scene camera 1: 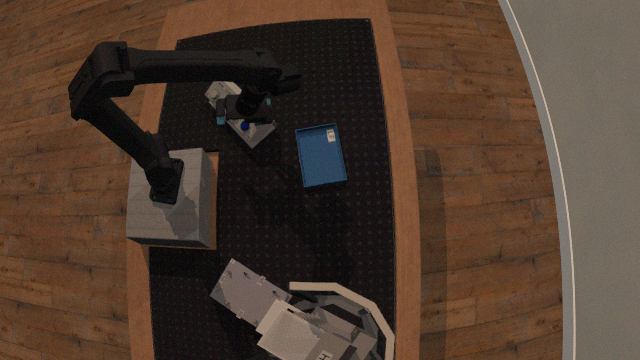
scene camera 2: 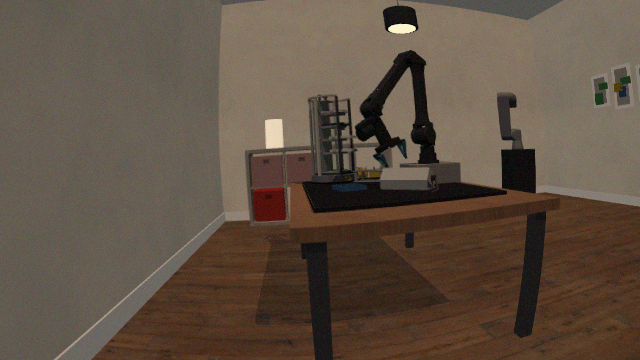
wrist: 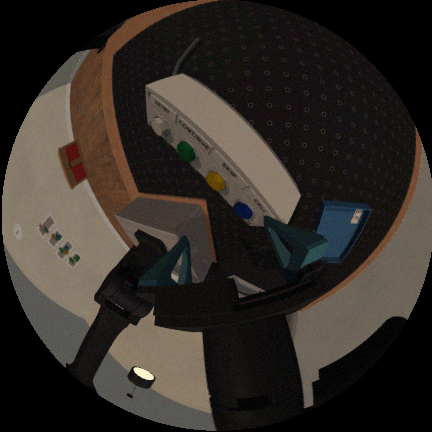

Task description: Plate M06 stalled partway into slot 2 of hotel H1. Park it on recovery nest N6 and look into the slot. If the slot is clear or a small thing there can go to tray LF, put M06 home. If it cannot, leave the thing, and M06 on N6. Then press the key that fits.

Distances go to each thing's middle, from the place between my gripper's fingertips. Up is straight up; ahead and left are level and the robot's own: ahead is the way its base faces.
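The blue tray (scene camera 1: 320, 154) is 90 mm below my hand, 210 mm ahead of it and 30 mm to the right of it. Going by their middles, the blue tray is the nearest to my hand of the things named here. I also see the plate rack (scene camera 1: 347, 318), which is 150 mm above my hand, 290 mm ahead of it and 500 mm to the right of it.
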